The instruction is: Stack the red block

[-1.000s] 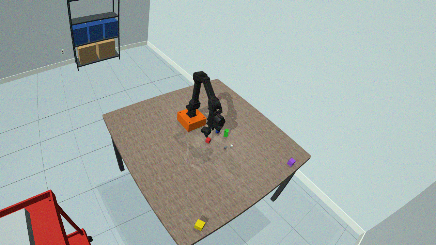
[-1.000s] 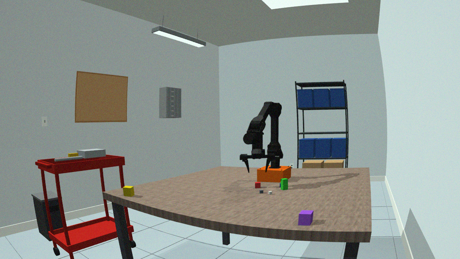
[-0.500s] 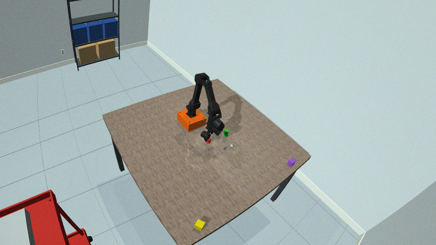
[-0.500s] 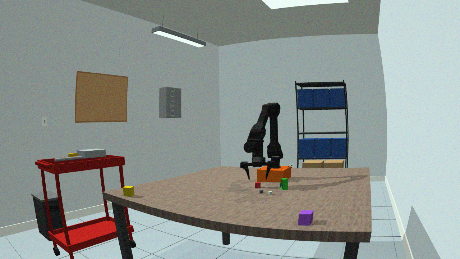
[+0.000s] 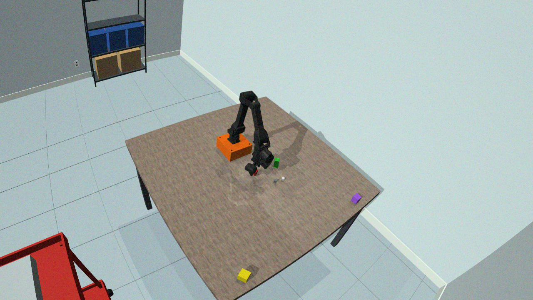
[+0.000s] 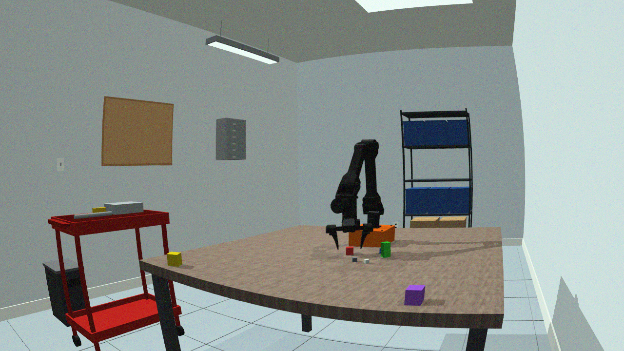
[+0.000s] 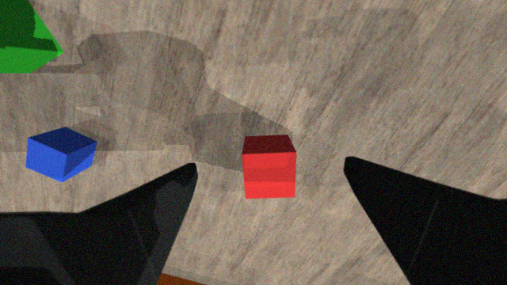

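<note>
Right now my gripper tip is 10 mm above the red block. From my gripper tip the other things lie so: grey cube 120 mm ahead, 60 mm to the left, 10 mm below; blue block 130 mm to the left, 40 mm behind, 10 mm below; white cube 130 mm ahead, 120 mm to the left, 10 mm below.
</note>
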